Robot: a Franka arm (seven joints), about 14 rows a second.
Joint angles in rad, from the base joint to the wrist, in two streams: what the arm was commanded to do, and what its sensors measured. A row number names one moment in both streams.
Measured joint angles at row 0:
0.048 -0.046 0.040 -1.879 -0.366 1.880 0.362
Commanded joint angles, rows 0 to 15:
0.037 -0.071 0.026 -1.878 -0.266 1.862 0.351
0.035 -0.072 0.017 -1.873 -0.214 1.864 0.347
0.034 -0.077 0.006 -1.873 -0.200 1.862 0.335
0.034 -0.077 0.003 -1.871 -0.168 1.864 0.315
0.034 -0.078 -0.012 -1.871 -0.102 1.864 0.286
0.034 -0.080 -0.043 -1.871 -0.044 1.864 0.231
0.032 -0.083 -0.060 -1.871 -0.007 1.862 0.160
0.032 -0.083 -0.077 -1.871 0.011 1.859 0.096
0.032 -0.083 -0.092 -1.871 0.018 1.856 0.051
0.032 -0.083 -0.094 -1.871 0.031 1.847 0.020
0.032 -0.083 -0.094 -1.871 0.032 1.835 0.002
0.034 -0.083 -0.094 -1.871 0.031 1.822 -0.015
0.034 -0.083 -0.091 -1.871 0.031 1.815 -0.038
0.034 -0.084 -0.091 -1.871 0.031 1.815 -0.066
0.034 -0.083 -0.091 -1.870 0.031 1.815 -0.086
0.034 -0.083 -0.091 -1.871 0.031 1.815 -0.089
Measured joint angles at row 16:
0.035 -0.072 -0.091 -1.877 0.002 1.838 -0.053
